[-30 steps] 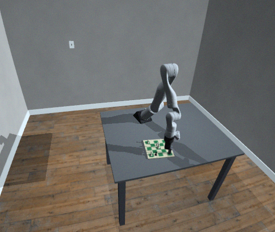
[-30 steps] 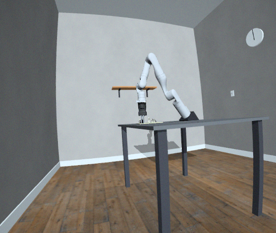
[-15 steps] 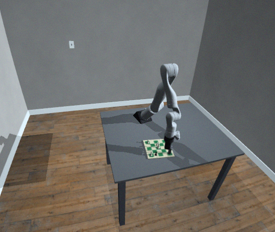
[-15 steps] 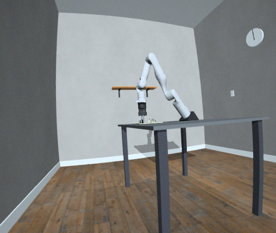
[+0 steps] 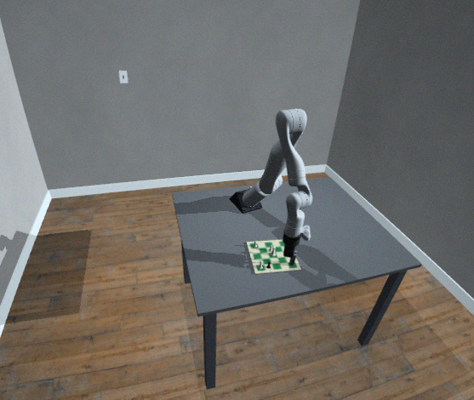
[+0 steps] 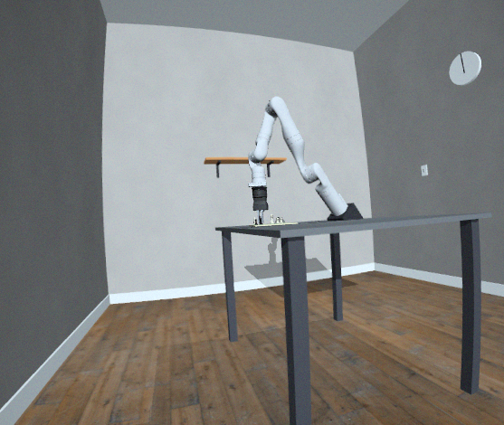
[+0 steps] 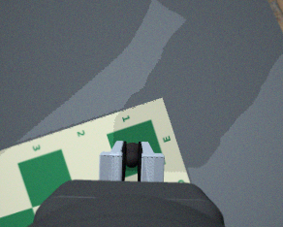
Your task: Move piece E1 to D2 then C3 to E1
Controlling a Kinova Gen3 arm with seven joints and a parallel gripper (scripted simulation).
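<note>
Right now the white piece is 8 cm behind my hand and 7 cm to the right of it. Round my hand: chessboard 8 cm behind, 7 cm to the right, 3 cm below.
</note>
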